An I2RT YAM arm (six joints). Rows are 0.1 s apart.
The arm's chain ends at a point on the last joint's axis. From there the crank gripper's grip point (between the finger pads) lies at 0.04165 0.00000 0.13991 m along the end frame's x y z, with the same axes.
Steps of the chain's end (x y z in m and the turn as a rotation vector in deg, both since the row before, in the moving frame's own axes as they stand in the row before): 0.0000 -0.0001 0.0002 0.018 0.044 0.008; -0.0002 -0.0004 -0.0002 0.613 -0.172 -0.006; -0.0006 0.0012 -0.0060 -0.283 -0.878 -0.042; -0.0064 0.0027 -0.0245 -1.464 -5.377 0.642; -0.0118 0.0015 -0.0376 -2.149 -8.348 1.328; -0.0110 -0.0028 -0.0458 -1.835 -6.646 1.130; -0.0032 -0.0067 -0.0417 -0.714 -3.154 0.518; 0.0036 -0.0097 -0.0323 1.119 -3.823 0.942
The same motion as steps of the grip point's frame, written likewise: 0.0001 -0.0001 0.0002 0.018 0.044 0.008; -0.0006 -0.0019 -0.0001 0.613 -0.172 -0.006; -0.0027 0.0019 -0.0054 -0.283 -0.878 -0.042; -0.0197 0.0067 -0.0213 -1.464 -5.377 0.642; -0.0326 0.0076 -0.0332 -2.149 -8.348 1.328; -0.0275 0.0024 -0.0420 -1.835 -6.646 1.130; -0.0110 -0.0046 -0.0396 -0.714 -3.154 0.518; -0.0058 -0.0118 -0.0299 1.119 -3.823 0.942
